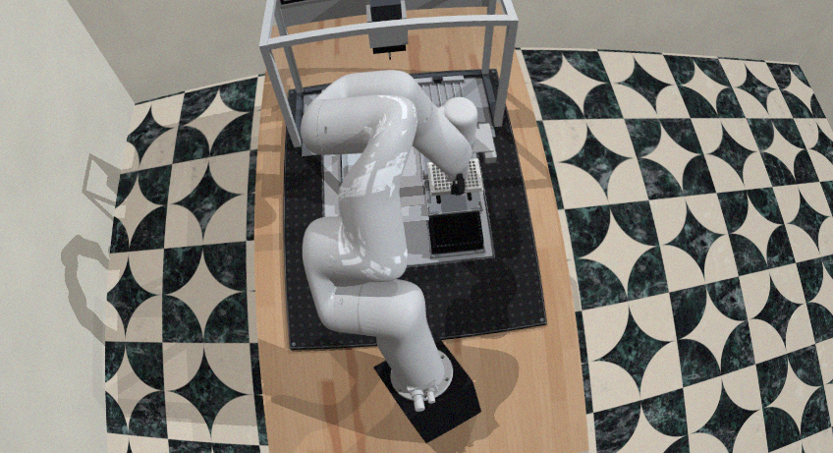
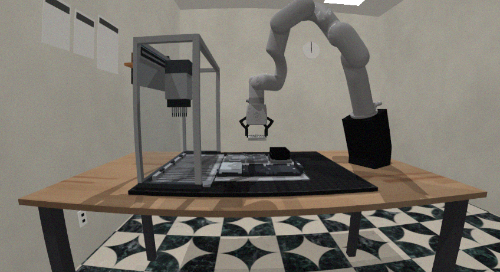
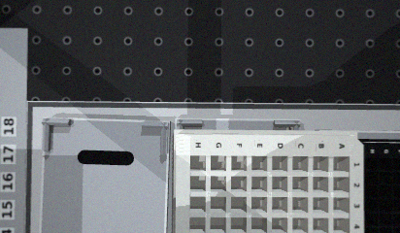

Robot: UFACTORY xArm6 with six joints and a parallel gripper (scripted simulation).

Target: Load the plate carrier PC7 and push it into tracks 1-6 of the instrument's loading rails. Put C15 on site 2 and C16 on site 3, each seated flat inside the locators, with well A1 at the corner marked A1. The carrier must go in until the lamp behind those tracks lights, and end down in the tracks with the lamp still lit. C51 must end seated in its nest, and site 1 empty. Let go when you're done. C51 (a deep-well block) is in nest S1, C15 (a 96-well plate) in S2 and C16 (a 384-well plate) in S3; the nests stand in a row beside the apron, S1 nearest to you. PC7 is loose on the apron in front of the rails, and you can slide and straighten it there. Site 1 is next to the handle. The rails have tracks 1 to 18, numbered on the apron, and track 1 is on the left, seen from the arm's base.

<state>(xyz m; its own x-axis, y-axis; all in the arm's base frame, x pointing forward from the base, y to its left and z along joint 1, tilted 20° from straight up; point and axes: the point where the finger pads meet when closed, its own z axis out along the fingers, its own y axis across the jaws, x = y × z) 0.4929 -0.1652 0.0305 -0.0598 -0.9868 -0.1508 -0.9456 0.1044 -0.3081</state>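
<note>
My gripper is now 22 cm to the right of the plate carrier PC7, 11 cm above it and 2 cm short of it. Round my hand: nest S2: 12 cm below; nest S3: 12 cm below, 10 cm ahead, 1 cm to the right; 96-well plate C15: 1 cm below.
</note>
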